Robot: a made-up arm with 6 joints.
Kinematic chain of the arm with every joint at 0, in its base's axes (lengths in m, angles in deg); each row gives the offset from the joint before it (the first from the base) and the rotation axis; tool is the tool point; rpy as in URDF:
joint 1: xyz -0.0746 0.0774 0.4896 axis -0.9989 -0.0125 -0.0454
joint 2: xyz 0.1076 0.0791 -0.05 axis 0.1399 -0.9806 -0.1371
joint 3: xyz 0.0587 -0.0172 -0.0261 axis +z
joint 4: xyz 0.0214 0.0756 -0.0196 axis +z
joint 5: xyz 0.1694 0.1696 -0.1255 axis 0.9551 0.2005 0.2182
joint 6: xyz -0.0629 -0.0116 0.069 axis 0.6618 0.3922 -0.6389
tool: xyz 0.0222 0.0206 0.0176 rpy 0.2 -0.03 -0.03
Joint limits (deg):
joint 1: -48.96..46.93
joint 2: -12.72..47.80
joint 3: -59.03..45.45
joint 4: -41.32..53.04
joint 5: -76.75..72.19
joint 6: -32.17..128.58
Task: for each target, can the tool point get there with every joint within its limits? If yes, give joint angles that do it. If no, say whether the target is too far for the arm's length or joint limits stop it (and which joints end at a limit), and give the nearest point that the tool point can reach.
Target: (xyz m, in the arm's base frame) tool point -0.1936 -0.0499 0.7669
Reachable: no: joint limits stop it (at a limit: joint 1, joint 2, joint 3, joint 4) | nearest point -0.1846 0.2903 0.5860 | short by 0.385 m
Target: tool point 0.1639 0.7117 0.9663
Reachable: no: too far | nearest point 0.1539 0.4850 0.7183 | short by 0.336 m
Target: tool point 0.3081 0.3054 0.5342
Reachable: yes | joints -27.01 15.05 -1.81 -18.59 18.41 10.13
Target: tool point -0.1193 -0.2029 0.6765
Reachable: no: joint limits stop it (at a limit: joint 1, joint 2, joint 3, joint 4, joint 5) | nearest point 0.1821 -0.1629 0.4110 | short by 0.404 m
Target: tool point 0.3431 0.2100 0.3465
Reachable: yes | joints 34.47 18.73 -31.36 19.89 19.70 40.08
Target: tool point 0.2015 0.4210 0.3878
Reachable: yes | joints 3.14 26.52 32.99 -22.55 -53.07 103.66
